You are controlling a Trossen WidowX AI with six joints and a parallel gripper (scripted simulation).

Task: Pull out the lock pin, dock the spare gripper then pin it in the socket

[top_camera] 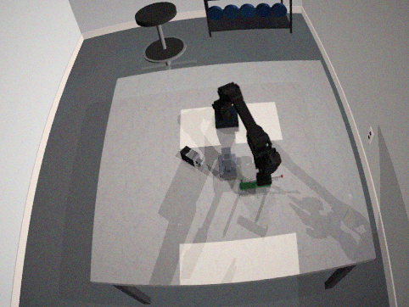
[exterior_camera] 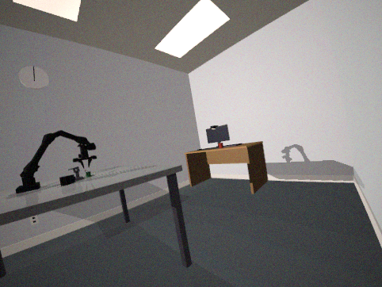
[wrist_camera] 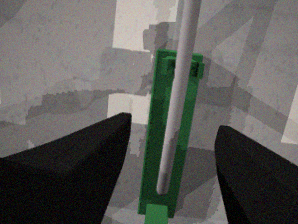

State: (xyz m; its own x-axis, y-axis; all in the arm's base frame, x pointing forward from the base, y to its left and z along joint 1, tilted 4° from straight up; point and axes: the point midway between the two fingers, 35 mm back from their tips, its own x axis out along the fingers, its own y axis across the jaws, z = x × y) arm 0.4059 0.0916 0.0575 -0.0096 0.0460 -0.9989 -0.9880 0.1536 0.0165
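The green cradle is 4 cm to the right of my gripper tip and 5 cm below it. The rest, counted from my gripper tip: spare gripper 20 cm behind, 28 cm to the right, 5 cm below; then mount 13 cm behind, 14 cm to the right, 2 cm below.
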